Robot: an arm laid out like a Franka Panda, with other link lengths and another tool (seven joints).
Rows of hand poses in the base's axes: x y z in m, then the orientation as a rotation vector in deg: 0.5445, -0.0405, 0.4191, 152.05, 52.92, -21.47; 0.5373, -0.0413, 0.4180, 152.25, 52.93, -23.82; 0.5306, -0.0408, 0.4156, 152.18, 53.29, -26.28; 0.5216, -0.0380, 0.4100, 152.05, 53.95, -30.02; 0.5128, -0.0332, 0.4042, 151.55, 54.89, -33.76; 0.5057, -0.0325, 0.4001, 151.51, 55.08, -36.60; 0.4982, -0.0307, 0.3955, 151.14, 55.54, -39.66; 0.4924, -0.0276, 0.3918, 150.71, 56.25, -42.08; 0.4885, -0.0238, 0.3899, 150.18, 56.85, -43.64; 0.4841, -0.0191, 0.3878, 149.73, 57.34, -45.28
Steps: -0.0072, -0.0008, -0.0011, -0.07, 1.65, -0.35; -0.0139, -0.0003, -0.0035, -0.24, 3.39, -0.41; -0.0229, 0.0025, -0.0091, -0.40, 6.07, -0.44; -0.0317, 0.0073, -0.0149, -0.71, 8.76, -0.19; -0.0388, 0.0080, -0.0190, -0.79, 10.76, -0.44; -0.0463, 0.0098, -0.0236, -1.02, 12.92, -0.45; -0.0521, 0.0129, -0.0273, -1.15, 14.68, -0.21; -0.0560, 0.0167, -0.0292, -1.39, 15.82, 0.11; -0.0604, 0.0214, -0.0313, -1.58, 17.00, 0.32
